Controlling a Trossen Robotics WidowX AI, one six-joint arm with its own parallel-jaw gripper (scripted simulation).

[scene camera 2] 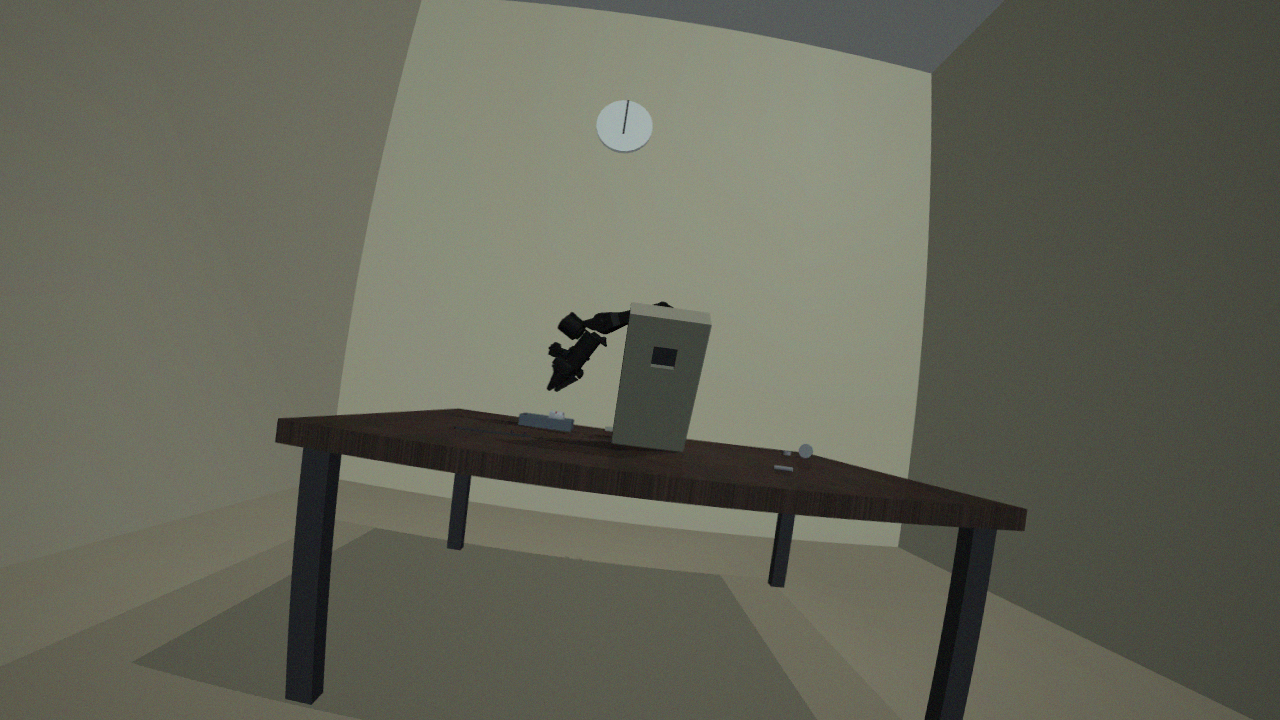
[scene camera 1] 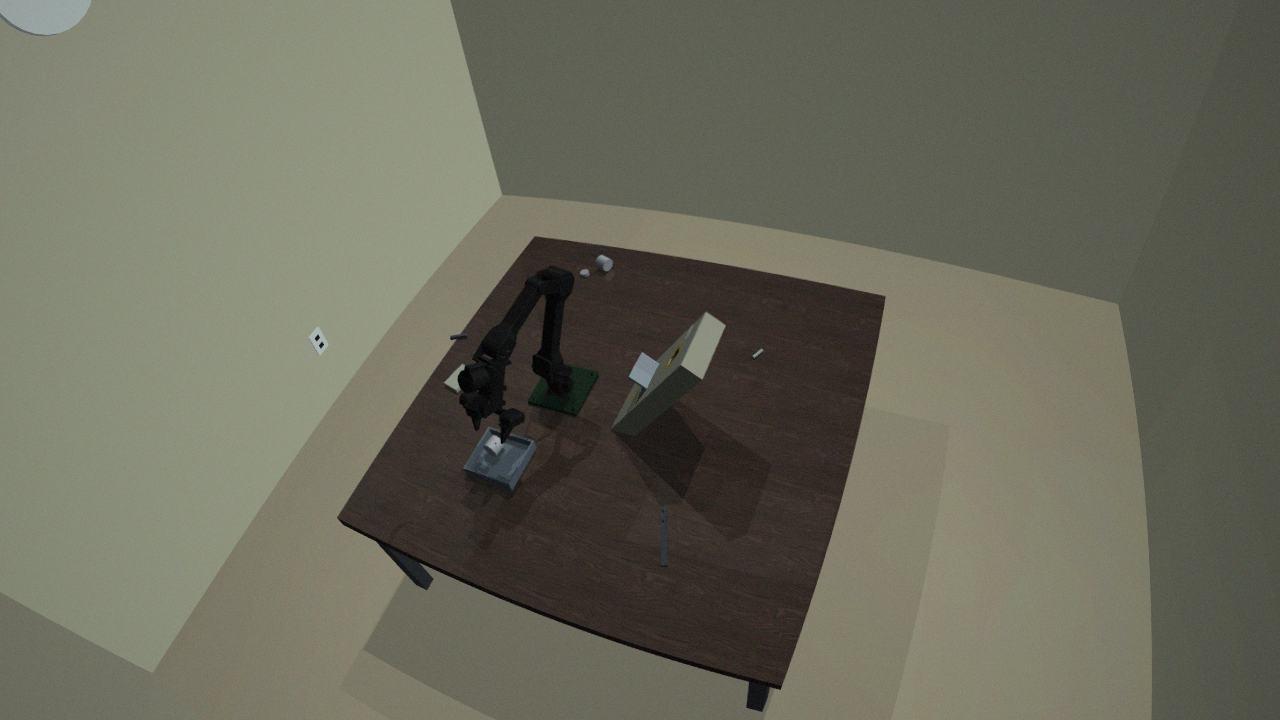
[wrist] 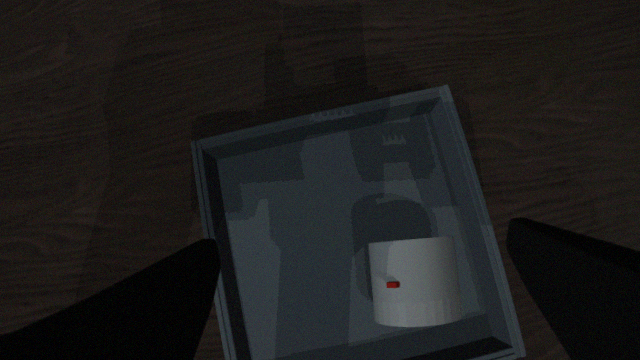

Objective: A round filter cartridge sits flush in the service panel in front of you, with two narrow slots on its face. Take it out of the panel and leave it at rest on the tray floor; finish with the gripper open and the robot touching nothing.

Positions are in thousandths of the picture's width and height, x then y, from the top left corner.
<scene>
my gripper: scene camera 2 431, 542; scene camera 1 382, 606; wrist 568, 676
</scene>
